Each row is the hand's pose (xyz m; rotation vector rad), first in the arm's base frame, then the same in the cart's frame.
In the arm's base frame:
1: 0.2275 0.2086 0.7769 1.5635 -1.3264 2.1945
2: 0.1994 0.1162 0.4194 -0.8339 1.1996 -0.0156
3: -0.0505 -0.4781 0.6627 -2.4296 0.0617 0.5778
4: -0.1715 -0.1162 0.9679 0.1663 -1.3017 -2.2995
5: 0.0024 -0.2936 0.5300 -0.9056 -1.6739 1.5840
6: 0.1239 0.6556 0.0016 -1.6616 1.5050 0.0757
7: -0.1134 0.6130 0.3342 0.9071 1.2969 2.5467
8: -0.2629 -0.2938 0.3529 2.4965 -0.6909 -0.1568
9: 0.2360 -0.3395 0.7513 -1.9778 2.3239 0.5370
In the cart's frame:
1: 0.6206 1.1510 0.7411 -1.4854 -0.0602 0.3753
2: 0.3257 1.1120 0.5206 -0.4593 -0.0715 2.7718
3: 0.6723 1.5303 0.0966 0.1003 -2.0598 1.4567
4: 0.9902 1.2594 0.3502 0.6315 0.9269 -0.3798
5: 0.5272 1.3718 0.1876 -2.3004 1.7340 -0.4544
6: -0.0106 0.5209 0.6139 -1.0941 -0.9792 2.3012
7: 0.3966 0.5243 0.5597 0.1009 0.1325 -0.6592
8: 0.5045 1.1852 -0.0701 -1.2745 -2.1961 0.4085
9: 0.6049 1.5915 0.4142 2.0502 1.4765 -1.7550

